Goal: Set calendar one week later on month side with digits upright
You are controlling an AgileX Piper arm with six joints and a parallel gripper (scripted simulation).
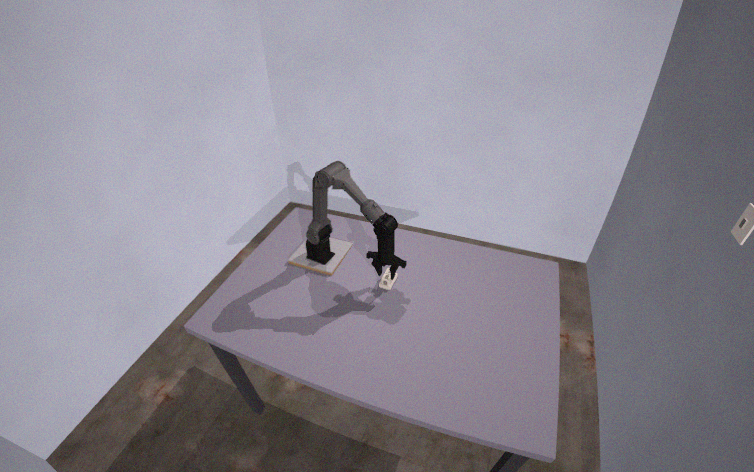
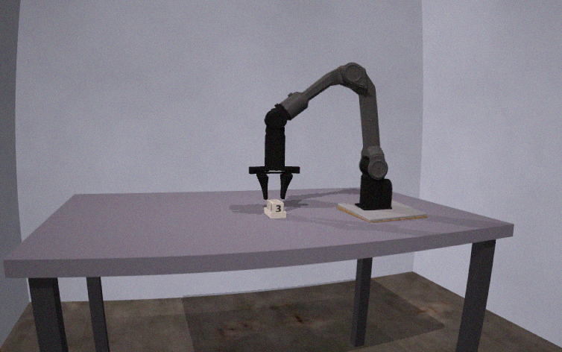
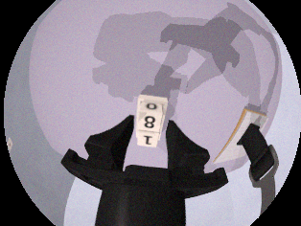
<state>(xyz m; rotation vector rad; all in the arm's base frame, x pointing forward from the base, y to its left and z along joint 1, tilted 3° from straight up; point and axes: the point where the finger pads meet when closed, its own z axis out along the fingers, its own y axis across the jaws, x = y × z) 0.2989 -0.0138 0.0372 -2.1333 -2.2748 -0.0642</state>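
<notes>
Right now my hand is 2 cm above the cream cube. Also, from my hand: tray: 2 cm to the left, 4 cm below.
</notes>
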